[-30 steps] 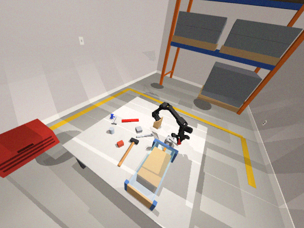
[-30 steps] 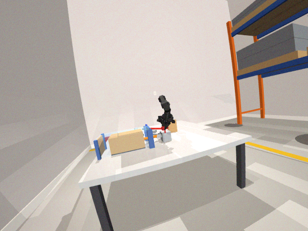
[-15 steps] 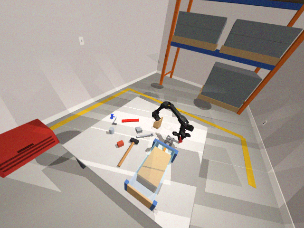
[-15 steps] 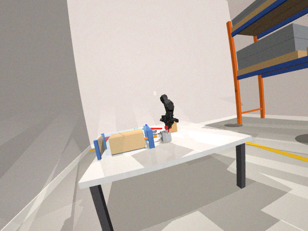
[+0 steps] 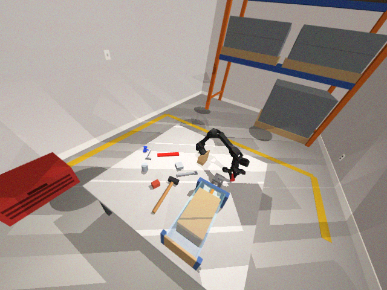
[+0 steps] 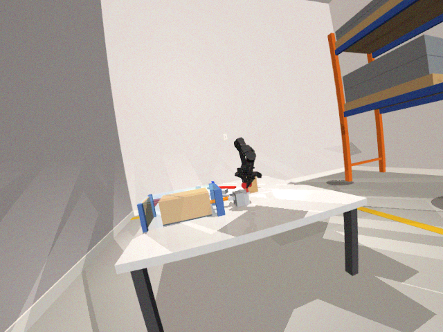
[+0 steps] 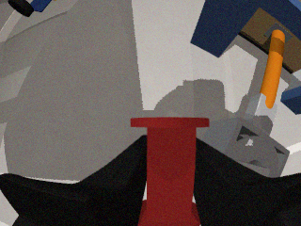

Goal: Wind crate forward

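Now: gripper tip 40 mm to the left of the red-knobbed winch handle and 30 mm above it. From my gripper tip the other things lie so: grey hand winch 110 mm to the right, 100 mm below, 10 mm ahead; red knob 10 mm to the right, 10 mm behind; frame 180 mm ahead, 80 mm to the right, 30 mm below.
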